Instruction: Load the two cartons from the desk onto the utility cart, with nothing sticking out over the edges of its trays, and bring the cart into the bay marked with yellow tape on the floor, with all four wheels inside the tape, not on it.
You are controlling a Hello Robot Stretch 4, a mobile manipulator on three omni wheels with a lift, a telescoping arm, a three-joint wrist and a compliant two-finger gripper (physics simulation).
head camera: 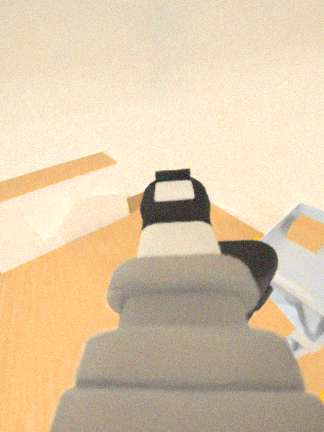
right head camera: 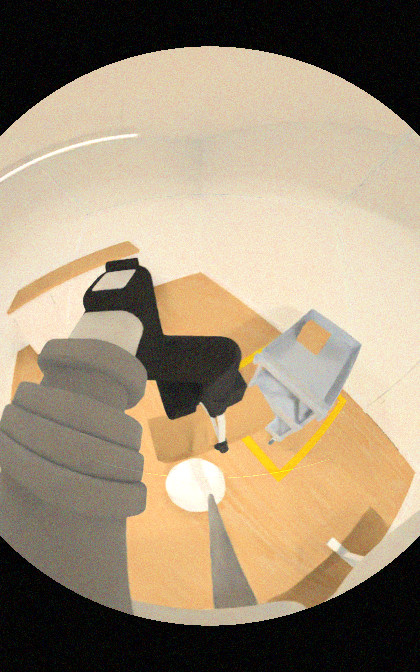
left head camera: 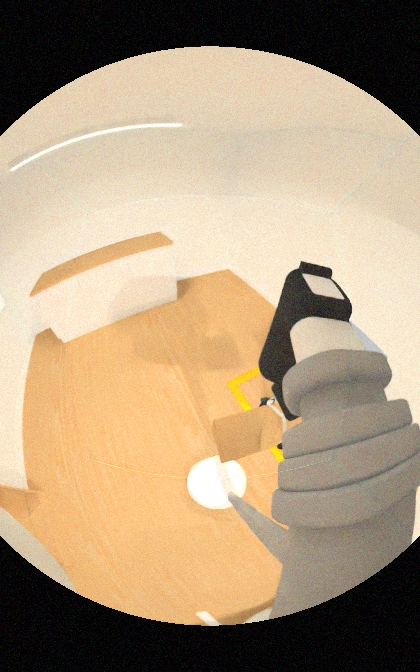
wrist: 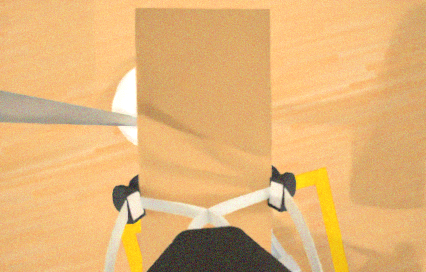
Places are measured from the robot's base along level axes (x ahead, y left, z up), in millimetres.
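Pixels of known places: gripper, fingertip midpoint: [wrist: 205,185].
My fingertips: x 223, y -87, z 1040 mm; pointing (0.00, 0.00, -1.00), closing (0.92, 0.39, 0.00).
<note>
For each thing: its top centre in the pictures, then the offset to it from my fingertips.
- large brown carton, middle of its top: [wrist: 206,199] 1 mm ahead, 2 mm right, 42 mm up
- small carton, middle of its top: [head camera: 313,225] 524 mm ahead, 637 mm right, 155 mm down
My gripper [left head camera: 274,425] [wrist: 205,185] is shut on a large brown carton [left head camera: 237,439] [right head camera: 172,441] [wrist: 205,90], one fingertip on each side, and holds it above the floor. The small carton [head camera: 306,233] [right head camera: 314,336] lies on the top tray of the grey-blue utility cart [head camera: 280,240] [right head camera: 332,371], inside its rim. The cart stands to the right of the gripper. The yellow tape [left head camera: 245,377] [right head camera: 311,438] [wrist: 332,220] runs around the cart's foot. One wheel shows inside the tape in the right head view; the other wheels are hidden. The desk does not show.
A long white cabinet [head camera: 60,220] [left head camera: 120,295] with a wooden top stands at the far left. Pale walls rise behind the cart and the cabinet. A white disc [left head camera: 216,484] [right head camera: 195,486] with a grey tapered post is close beside the held carton.
</note>
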